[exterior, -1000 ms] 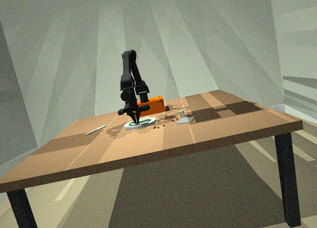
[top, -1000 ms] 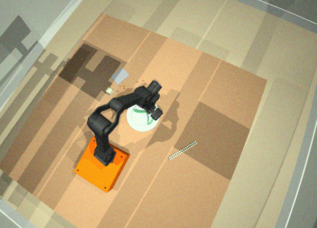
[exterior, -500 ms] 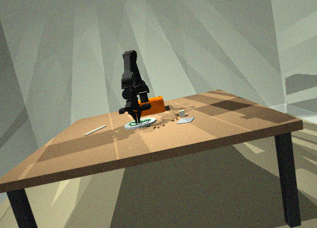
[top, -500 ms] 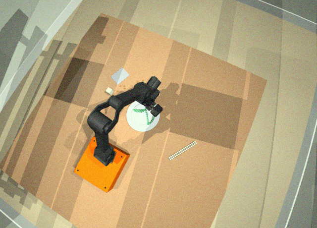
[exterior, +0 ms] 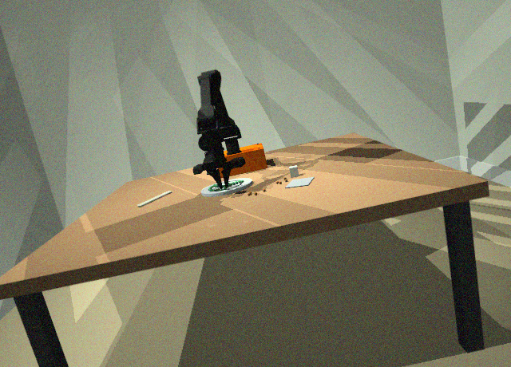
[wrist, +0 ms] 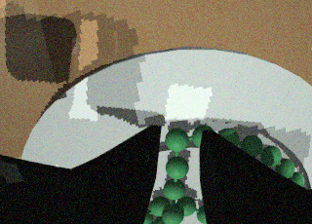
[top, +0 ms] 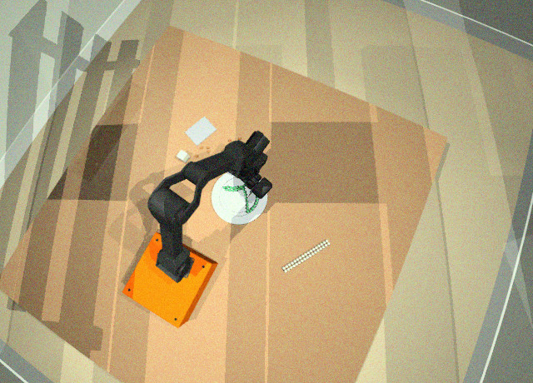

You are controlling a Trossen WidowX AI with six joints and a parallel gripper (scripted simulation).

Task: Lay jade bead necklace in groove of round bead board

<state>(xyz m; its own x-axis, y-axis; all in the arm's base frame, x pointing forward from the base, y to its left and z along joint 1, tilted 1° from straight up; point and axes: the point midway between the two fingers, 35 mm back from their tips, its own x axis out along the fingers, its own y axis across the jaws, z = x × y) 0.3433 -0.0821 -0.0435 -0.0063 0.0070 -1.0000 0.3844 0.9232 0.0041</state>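
Right now my gripper tip is 6 cm past the round bead board, 1 cm to the right of it and 1 cm above it. From my gripper tip the other things lie so: grey flat plate 12 cm ahead, 26 cm to the left, 2 cm below; small white cube 27 cm to the left.
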